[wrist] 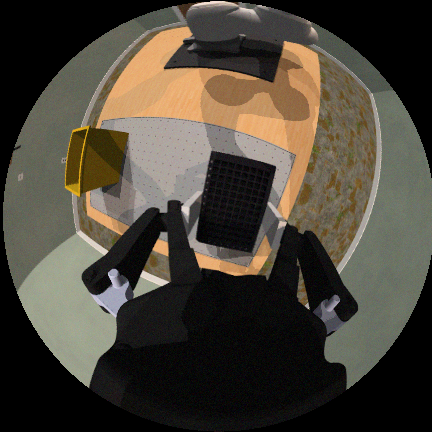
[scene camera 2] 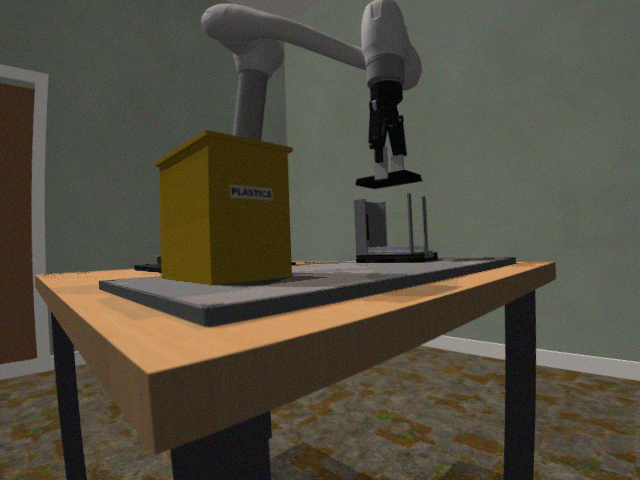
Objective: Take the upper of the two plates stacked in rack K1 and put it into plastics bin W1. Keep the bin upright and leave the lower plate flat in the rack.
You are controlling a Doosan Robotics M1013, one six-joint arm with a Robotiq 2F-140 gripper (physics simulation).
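Frame: origin at the arm's base, x right, y up, z back, level; metres.
Where they show: gripper, fingertip midpoint: (wrist: 232, 206) (scene camera 2: 390, 181); arm's base at its link origin: (wrist: 217, 41).
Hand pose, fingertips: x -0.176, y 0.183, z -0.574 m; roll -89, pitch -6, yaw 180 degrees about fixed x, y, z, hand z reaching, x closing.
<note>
Each offset is from my fingertips to the top centre of the thing. Level surfaces: height alone.
My gripper (scene camera 2: 388, 166) (wrist: 232, 206) is shut on a black plate @(dz +0.004, dx +0.000, dy +0.013 m) (scene camera 2: 395, 178) (wrist: 241, 197) with a grid face, its pads at two opposite edges. The plate hangs about level above rack K1 @(dz -0.007, dx -0.001, dy -0.038 m) (scene camera 2: 360, 227), clear of the tops of the rack's posts. In the wrist view the plate hides the rack. Low in the rack, a thin pale flat layer lies just above a dark flat layer; which of them is the lower plate I cannot tell. The yellow bin W1 @(dz +0.034, dx +0.424, dy -0.003 m) (scene camera 2: 250, 232) (wrist: 106, 157), labelled PLASTICS, stands upright to the left of the rack.
Bin and rack stand on a grey perforated board @(dy -0.183 m) (scene camera 2: 320, 281) (wrist: 160, 145) on the wooden table @(dy -0.196 m) (scene camera 2: 248, 341) (wrist: 150, 92). The bin's rim (scene camera 2: 253, 142) is a little higher than the held plate. The arm's dark base plate (wrist: 220, 62) is at the table's far side.
</note>
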